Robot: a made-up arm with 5 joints. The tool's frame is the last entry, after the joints.
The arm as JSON. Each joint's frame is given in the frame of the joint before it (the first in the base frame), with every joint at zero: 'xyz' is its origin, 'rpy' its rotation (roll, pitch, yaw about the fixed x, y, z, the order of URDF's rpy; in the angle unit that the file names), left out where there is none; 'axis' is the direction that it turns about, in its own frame. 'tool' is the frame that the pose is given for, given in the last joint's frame.
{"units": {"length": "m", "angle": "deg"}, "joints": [
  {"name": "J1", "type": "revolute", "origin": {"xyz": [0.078, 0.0, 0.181], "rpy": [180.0, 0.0, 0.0]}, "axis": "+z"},
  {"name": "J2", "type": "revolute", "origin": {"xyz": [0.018, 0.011, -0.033], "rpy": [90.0, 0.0, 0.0]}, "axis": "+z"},
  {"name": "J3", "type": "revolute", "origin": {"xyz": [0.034, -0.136, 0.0]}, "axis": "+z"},
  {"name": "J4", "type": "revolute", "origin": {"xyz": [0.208, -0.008, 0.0]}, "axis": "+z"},
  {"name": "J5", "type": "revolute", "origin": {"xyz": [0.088, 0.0, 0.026], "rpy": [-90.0, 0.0, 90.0]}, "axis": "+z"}
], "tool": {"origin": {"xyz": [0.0, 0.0, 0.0], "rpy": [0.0, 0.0, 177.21]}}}
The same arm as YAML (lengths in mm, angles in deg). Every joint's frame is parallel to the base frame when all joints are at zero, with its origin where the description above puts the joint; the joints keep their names.
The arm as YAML. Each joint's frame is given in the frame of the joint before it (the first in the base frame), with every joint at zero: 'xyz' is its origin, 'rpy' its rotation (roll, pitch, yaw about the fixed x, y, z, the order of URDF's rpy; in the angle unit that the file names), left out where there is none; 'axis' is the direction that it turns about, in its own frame. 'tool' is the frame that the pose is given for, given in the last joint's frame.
units:
  length: mm
  angle: deg
joints:
  - name: J1
    type: revolute
    origin:
      xyz: [78.0, 0.0, 181.0]
    axis: [0.0, 0.0, -1.0]
  - name: J2
    type: revolute
    origin:
      xyz: [18.0, -11.0, 33.0]
    axis: [0.0, 1.0, 0.0]
  - name: J3
    type: revolute
    origin:
      xyz: [34.0, 0.0, 136.0]
    axis: [0.0, 1.0, 0.0]
  - name: J4
    type: revolute
    origin:
      xyz: [208.0, 0.0, 8.0]
    axis: [0.0, 1.0, 0.0]
  - name: J5
    type: revolute
    origin:
      xyz: [88.0, 26.0, 0.0]
    axis: [-1.0, 0.0, 0.0]
tool:
  origin:
    xyz: [0.0, 0.0, 0.0]
    rpy: [90.0, -87.21, -90.0]

